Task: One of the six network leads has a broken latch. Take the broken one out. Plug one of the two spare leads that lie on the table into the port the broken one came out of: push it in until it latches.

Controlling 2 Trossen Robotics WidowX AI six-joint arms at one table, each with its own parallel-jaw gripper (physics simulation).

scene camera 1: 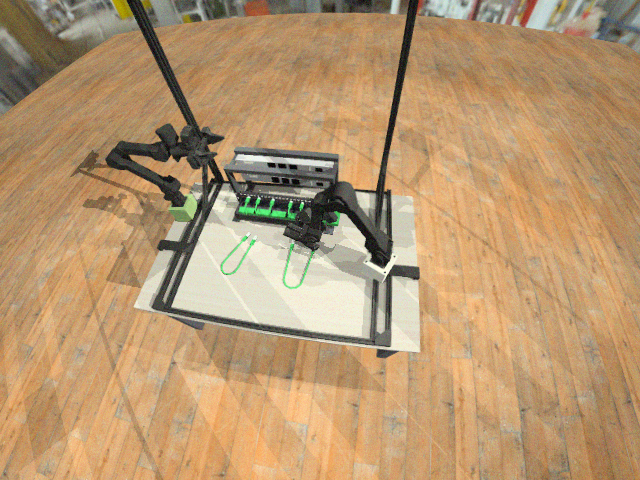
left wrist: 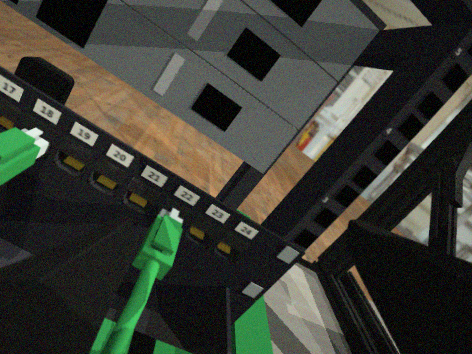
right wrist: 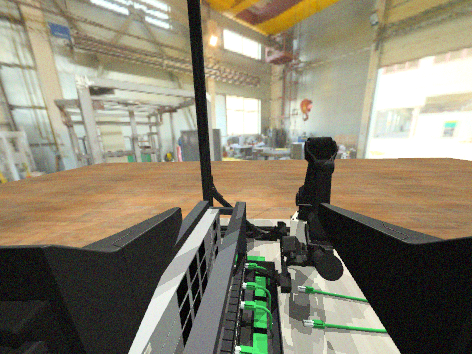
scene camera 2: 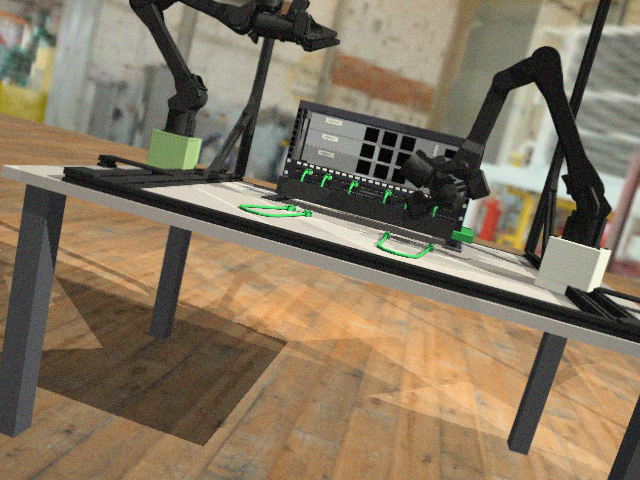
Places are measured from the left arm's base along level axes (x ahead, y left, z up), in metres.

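Pixels of known places: left gripper, fingertip midpoint: (left wrist: 242, 229) (right wrist: 254, 253); right gripper, fingertip midpoint: (scene camera 1: 221, 145) (right wrist: 249, 211) (scene camera 2: 338, 38); left arm's base, link origin: (scene camera 1: 380, 259) (right wrist: 305, 217) (scene camera 2: 580, 243); right arm's base, link origin: (scene camera 1: 179, 201) (scene camera 2: 178, 134).
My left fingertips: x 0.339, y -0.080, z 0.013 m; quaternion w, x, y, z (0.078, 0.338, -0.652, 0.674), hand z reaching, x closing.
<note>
For each thing: its top centre in the pictures, then the offset to it from my left fingertips. "*": a spot on its surface instead.
- plug, surface spot: (left wrist: 160, 242) * dx +0.021, dy +0.015, dz -0.020 m
- spare lead, surface spot: (scene camera 2: 266, 213) (scene camera 1: 232, 273) * dx +0.166, dy +0.445, dz -0.109 m
- grey rack unit, top centre: (right wrist: 220, 251) (scene camera 2: 391, 121) (scene camera 1: 277, 168) dx +0.196, dy +0.030, dz +0.147 m
Green network leads (scene camera 1: 271, 202) (scene camera 2: 354, 184) (right wrist: 251, 305) are in the black patch panel (scene camera 2: 330, 192) (left wrist: 262, 252). In the left wrist view one plug (left wrist: 160, 242) sits under label 22 and another plug (left wrist: 17, 152) near label 18. Which latch is broken I cannot tell. Two looped spare leads lie on the table: one spare lead (scene camera 1: 232, 271) (scene camera 2: 266, 213) at the left, the other spare lead (scene camera 1: 293, 287) (scene camera 2: 403, 254) nearer the middle. My left gripper is open at the panel's right part, around the lead under label 22; its fingertips are partly hidden. My right gripper (scene camera 1: 218, 146) (right wrist: 249, 211) is open and empty, high left of the rack.
The grey rack unit (scene camera 1: 286, 151) (scene camera 2: 382, 121) stands above and behind the panel. A green block (scene camera 2: 462, 235) sticks out at the panel's right end. Black frame rails (scene camera 1: 268, 328) run along the table edges, and tall black posts (scene camera 1: 400, 77) (right wrist: 199, 90) rise at the back.
</note>
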